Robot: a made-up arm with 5 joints.
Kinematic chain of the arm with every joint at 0, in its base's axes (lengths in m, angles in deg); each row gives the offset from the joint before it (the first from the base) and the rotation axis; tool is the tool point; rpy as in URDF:
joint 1: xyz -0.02 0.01 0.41 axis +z
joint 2: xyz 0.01 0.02 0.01 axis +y
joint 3: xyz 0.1 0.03 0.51 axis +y
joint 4: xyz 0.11 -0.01 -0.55 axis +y
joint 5: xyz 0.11 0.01 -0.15 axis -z
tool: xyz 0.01 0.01 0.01 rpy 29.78 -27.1 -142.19
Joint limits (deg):
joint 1: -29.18..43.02
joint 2: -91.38..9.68
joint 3: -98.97..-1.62
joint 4: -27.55..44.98
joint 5: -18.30..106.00
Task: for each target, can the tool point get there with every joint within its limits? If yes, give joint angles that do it. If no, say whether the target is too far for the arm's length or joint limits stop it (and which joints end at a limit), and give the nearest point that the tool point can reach.
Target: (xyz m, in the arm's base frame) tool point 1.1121 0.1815 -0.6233
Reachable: no: too far | nearest point 0.5635 0.0984 0.2699 | short by 1.052 m
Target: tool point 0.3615 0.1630 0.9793
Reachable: yes | joints 14.20 -50.88 -40.96 33.25 25.43
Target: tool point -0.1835 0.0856 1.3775
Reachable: yes | joints -5.69 -65.25 -71.60 -19.56 5.60
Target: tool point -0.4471 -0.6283 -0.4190
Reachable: no: joint limits stop it (at a limit: joint 1, joint 2, joint 3, joint 4, joint 5) | nearest point 0.1595 -0.0471 0.1684 | short by 1.025 m
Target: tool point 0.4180 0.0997 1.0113
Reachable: yes | joints 5.98 -44.74 -41.87 11.89 72.21
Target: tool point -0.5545 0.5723 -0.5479
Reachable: no: joint limits stop it (at a limit: joint 1, joint 2, joint 3, joint 4) | nearest point 0.0730 0.1815 0.1678 | short by 1.029 m
